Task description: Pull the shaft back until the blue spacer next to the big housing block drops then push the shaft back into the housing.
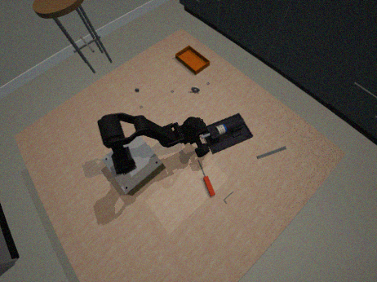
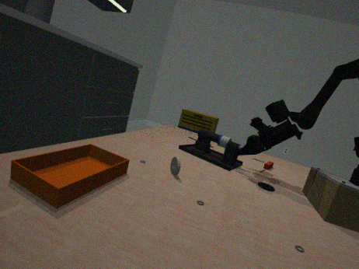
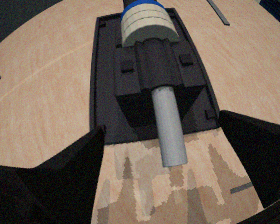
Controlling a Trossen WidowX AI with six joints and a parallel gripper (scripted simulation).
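My gripper tip is 4 cm short of the grey shaft, 1 cm to the left of it and 2 cm below it. The rest, counted from my gripper tip: blue spacer (9 cm ahead, 1 cm to the right, 2 cm above); then dark fixture base (12 cm ahead, 2 cm to the right, 1 cm below); then pale spacer (6 cm ahead, 1 cm to the right, 2 cm above).
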